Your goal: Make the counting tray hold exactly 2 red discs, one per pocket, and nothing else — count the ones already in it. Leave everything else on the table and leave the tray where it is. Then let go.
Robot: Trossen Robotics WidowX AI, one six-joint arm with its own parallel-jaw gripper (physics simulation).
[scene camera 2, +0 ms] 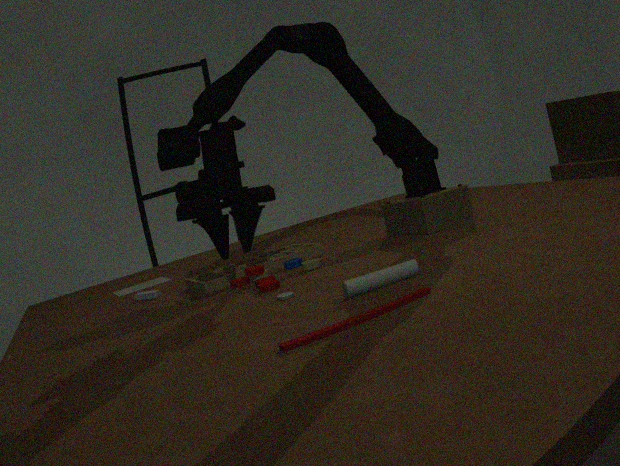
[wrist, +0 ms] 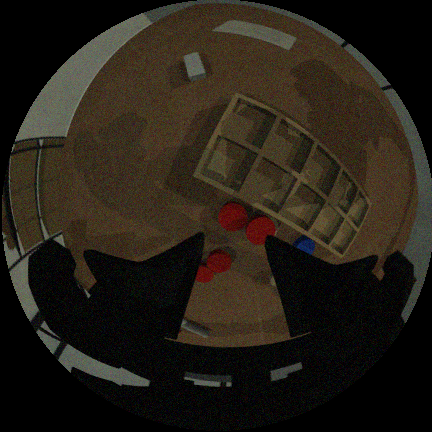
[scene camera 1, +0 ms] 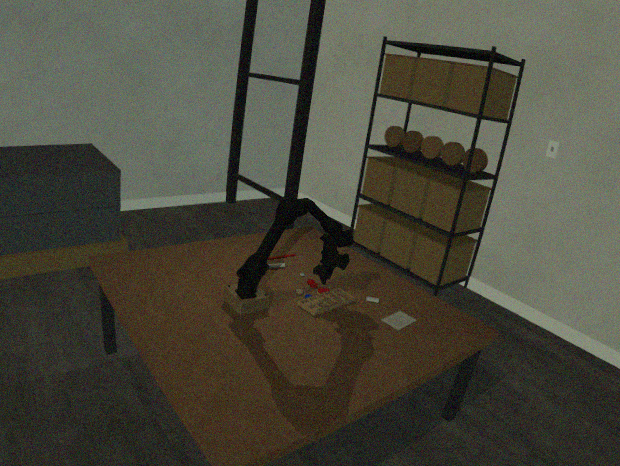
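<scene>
The wooden counting tray [scene camera 1: 325, 301] [scene camera 2: 208, 286] [wrist: 300, 175] has two rows of pockets; no disc shows in them in the wrist view. Two red discs lie on the table beside its long side, one [wrist: 233, 216] left of the other [wrist: 260, 230]. Two more red discs, one [wrist: 219, 261] whole and one [wrist: 204, 274] partly behind the left finger, lie farther from the tray. A blue disc [scene camera 2: 292, 263] [wrist: 304, 245] lies near the tray's long side. My gripper [scene camera 2: 236, 254] [wrist: 234, 238] is open and empty, above the table beside the tray and discs.
A beige disc [scene camera 1: 299, 291] [scene camera 2: 311, 264] lies near the blue one. A small white disc [scene camera 1: 302, 274] [scene camera 2: 284, 295], a white cylinder [scene camera 2: 380, 278] and a red rod [scene camera 2: 353, 319] lie apart. A white block [scene camera 1: 372, 299] [wrist: 194, 66] and a pale sheet [scene camera 1: 398, 320] [wrist: 256, 34] lie beyond the tray.
</scene>
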